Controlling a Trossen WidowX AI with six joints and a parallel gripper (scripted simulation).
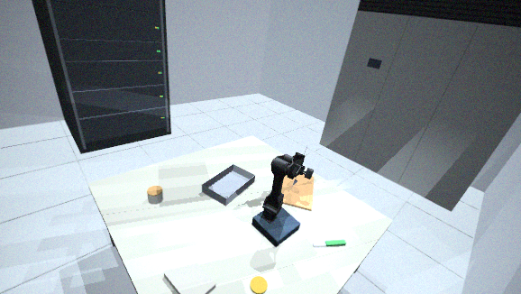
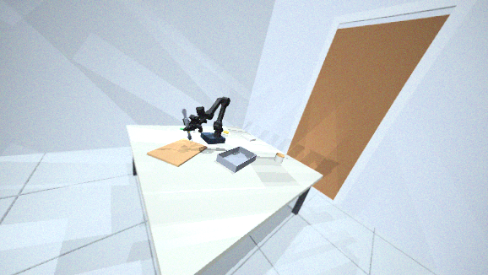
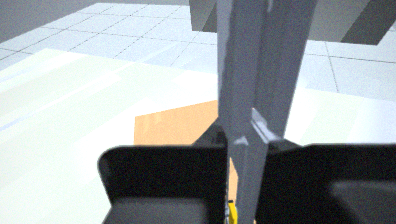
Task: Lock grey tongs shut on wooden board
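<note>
The wooden board lies 16 cm below my gripper tip. Also, from my gripper tip: cork-topped jar 70 cm to the left, 51 cm ahead, 13 cm below; grey roasting tin 31 cm to the left, 31 cm ahead, 14 cm below; yellow disc 68 cm to the left, 23 cm behind, 16 cm below.
</note>
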